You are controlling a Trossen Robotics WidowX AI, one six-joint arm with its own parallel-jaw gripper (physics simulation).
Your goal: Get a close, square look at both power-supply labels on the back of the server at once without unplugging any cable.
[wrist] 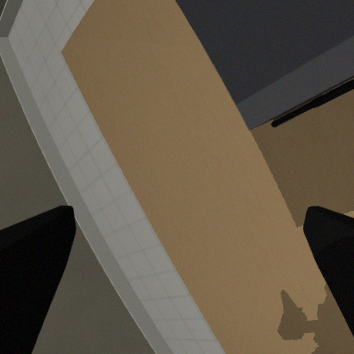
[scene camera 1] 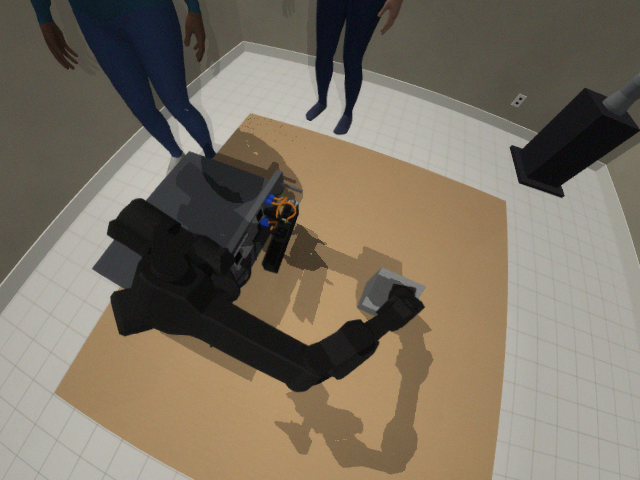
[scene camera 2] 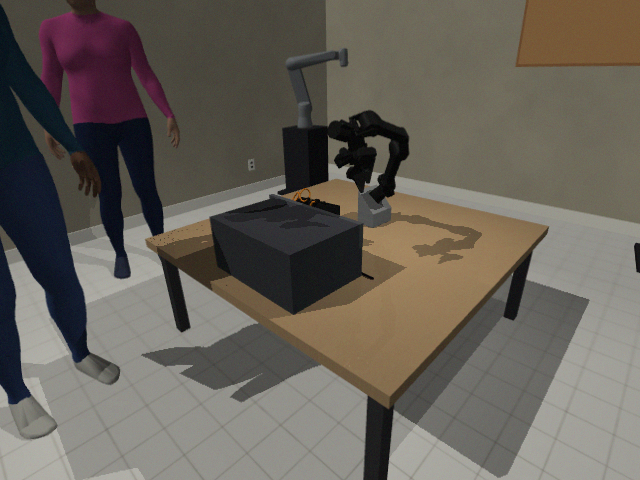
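Seen in the pictures: gripper, fingertip midpoint: (wrist: 192, 219) (scene camera 2: 365, 188); arm's base, link origin: (scene camera 1: 402, 295) (scene camera 2: 376, 195).
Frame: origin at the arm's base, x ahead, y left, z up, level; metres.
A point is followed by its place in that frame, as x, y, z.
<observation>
The server (scene camera 1: 235, 204) @(0.514, -0.111, 0.078) (scene camera 2: 253, 248) @(0.787, -0.003, 0.040) (wrist: 285, 40) @(0.527, 0.163, 0.078) is a dark grey box on the table. Its back carries orange cables (scene camera 1: 294, 209) @(0.347, -0.128, 0.097) (scene camera 2: 295, 196) @(0.392, -0.169, 0.073) with blue plugs (scene camera 1: 265, 222) @(0.433, -0.109, 0.018), and a black bar (scene camera 1: 273, 256) @(0.377, -0.015, 0.012) (scene camera 2: 329, 207) @(0.389, 0.005, 0.058) stands out beside them. Small pale marks show on the back in scene camera 1, partly behind the arm; I cannot read them. Neither power-supply label can be made out in any view. My gripper (wrist: 192, 219) @(0.474, 0.209, 0.190) is open and empty. In scene camera 1 my hand hangs over the server's near end. The wrist view shows the server's corner and a black rod (wrist: 312, 103) @(0.488, 0.191, -0.027) at upper right.
My arm (scene camera 1: 258, 341) @(0.284, 0.196, 0.367) (scene camera 2: 398, 147) @(0.202, 0.190, 0.275) rises from a light grey block (scene camera 1: 379, 289) @(0.065, -0.005, -0.008) (scene camera 2: 369, 214) @(0.093, 0.016, -0.061) on the wooden table (scene camera 1: 439, 222) @(-0.177, -0.369, -0.122) (scene camera 2: 465, 227) @(-0.144, 0.386, -0.122) (wrist: 175, 150) @(0.562, 0.434, -0.122). Two people stand beyond the server. A grey arm (scene camera 2: 298, 85) stands on a black pedestal (scene camera 1: 568, 139) (scene camera 2: 305, 155) off the table.
</observation>
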